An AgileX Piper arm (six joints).
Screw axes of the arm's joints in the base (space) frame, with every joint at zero. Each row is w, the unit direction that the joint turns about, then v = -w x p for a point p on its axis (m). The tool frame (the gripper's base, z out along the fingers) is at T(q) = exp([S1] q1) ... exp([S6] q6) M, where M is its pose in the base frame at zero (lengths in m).
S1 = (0, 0, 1, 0, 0, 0)
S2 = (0, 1, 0, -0.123, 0, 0)
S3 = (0, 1, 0, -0.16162, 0, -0.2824)
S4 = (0.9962, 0, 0.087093, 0, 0.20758, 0)
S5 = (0, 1, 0, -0.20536, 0, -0.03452)
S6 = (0.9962, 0, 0.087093, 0, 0.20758, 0)
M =
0.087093 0 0.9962 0.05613
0 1 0 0
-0.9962 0 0.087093 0.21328
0 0 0 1
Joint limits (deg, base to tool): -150..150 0..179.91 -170..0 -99.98..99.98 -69.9..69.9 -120..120
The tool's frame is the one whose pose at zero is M.
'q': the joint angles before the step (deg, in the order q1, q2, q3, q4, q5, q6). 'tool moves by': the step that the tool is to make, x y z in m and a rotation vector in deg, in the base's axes. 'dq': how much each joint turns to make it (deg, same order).
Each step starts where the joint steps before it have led.
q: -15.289 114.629 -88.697 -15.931 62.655 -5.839
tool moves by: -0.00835 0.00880 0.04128 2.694 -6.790 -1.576
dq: 0.000 -5.757 -0.560 4.636 0.498 0.051
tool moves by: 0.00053 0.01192 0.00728 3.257 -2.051 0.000
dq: 0.925 -1.147 -0.055 3.788 0.052 -0.001
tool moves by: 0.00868 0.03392 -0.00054 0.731 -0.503 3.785
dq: 4.980 0.082 -0.003 0.558 -0.296 1.140
